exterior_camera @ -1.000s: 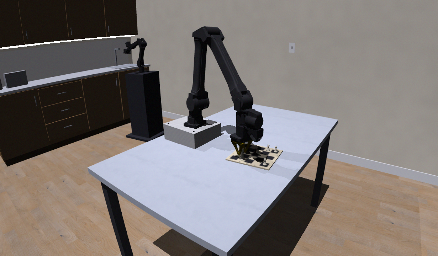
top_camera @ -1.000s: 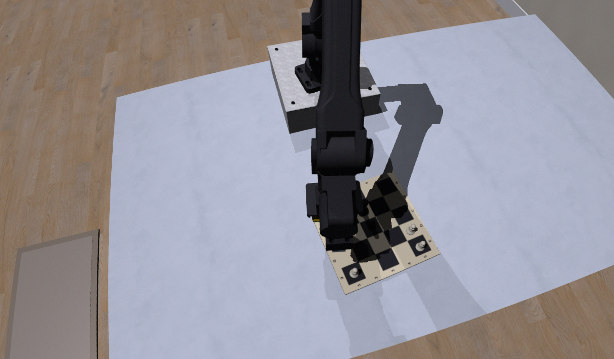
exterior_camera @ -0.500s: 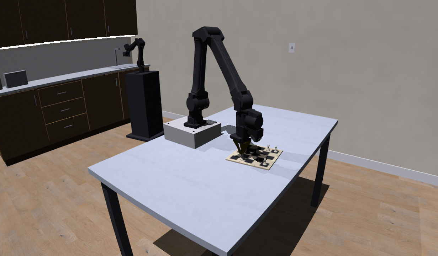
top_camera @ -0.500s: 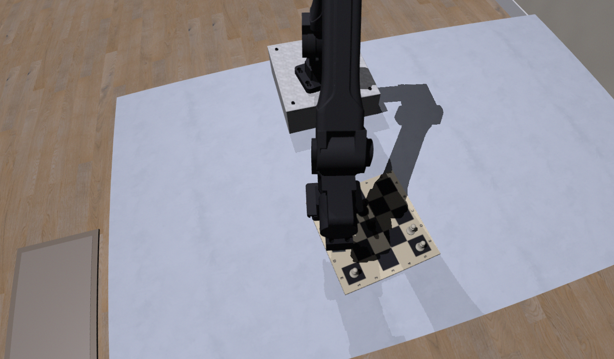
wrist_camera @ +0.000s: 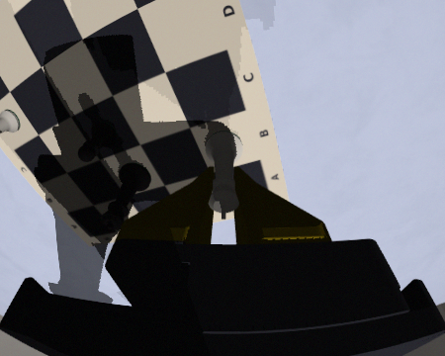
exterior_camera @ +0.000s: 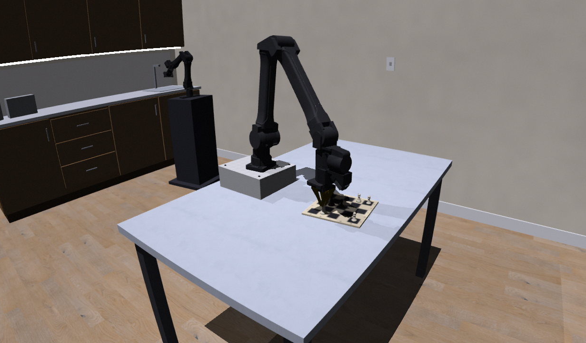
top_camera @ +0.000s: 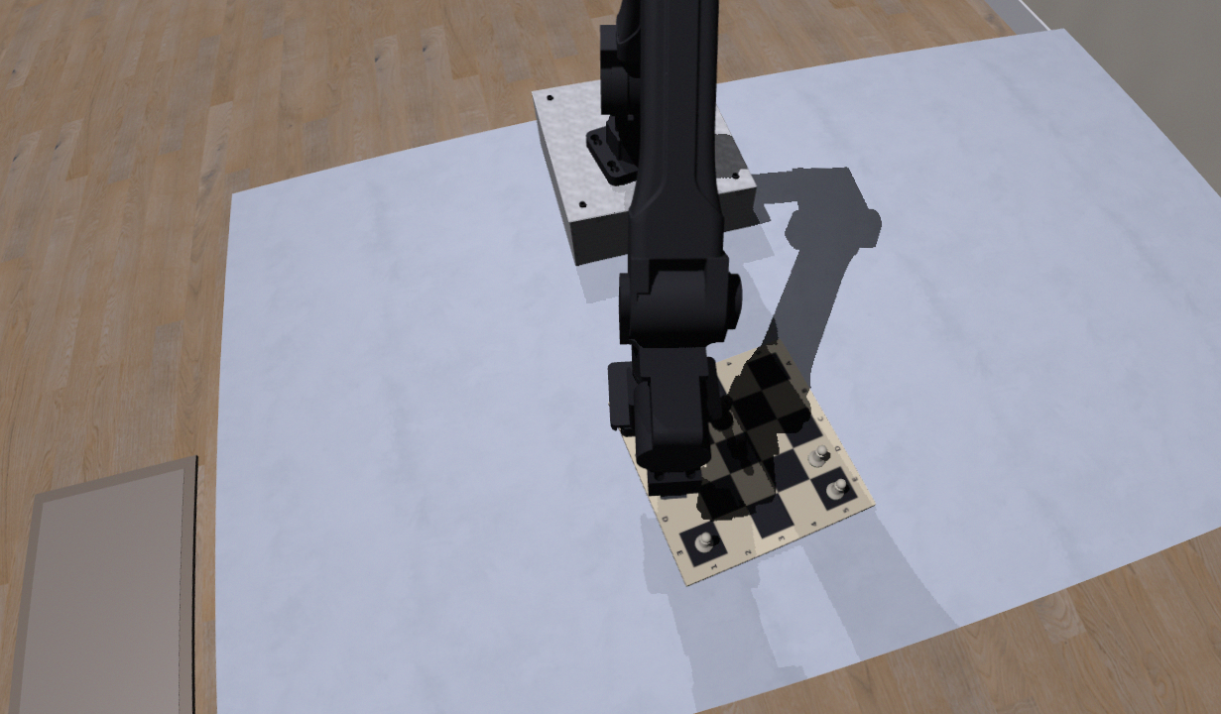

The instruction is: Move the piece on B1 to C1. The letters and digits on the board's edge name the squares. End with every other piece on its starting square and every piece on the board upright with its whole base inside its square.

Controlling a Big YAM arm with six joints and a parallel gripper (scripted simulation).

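The black piece lies 7 cm to the left of my hand, 1 cm below it and 1 cm ahead of it. Also, from my hand: tall white piece: right at my hand; chessboard: 7 cm to the left, 5 cm ahead, 4 cm below.
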